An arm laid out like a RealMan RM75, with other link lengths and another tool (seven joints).
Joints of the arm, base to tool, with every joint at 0 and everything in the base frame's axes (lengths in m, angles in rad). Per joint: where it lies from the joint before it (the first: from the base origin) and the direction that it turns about. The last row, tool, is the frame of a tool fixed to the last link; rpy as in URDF.
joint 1: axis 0 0 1 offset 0 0 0.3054
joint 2: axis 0 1 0 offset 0 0 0
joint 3: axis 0 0 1 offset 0 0 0.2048
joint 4: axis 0 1 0 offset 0 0 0
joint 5: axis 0 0 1 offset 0 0 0.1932
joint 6: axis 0 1 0 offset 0 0 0
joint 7: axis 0 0 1 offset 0 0 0.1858
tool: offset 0.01 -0.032 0.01 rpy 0.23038 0 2.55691
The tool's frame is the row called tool.
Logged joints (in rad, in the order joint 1, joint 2, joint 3, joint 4, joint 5, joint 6, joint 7), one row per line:
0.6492, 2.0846, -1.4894, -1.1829, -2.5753, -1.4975, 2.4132
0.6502, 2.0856, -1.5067, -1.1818, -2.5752, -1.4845, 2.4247
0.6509, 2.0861, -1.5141, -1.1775, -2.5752, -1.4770, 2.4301
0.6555, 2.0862, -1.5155, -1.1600, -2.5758, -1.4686, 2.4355
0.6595, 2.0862, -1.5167, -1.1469, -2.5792, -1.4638, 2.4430
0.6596, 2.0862, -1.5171, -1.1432, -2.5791, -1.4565, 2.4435
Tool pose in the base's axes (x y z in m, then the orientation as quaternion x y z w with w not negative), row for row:
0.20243, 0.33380, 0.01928, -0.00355, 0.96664, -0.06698, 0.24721
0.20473, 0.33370, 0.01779, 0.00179, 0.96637, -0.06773, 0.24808
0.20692, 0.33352, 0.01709, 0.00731, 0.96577, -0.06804, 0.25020
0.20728, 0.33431, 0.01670, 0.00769, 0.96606, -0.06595, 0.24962
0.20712, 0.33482, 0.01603, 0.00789, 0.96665, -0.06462, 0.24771
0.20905, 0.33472, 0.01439, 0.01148, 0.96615, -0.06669, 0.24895
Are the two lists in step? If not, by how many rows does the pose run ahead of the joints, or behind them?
The pose runs 2 rows ahead of the joints: the pose in row i belongs to the joints in row i + 2.
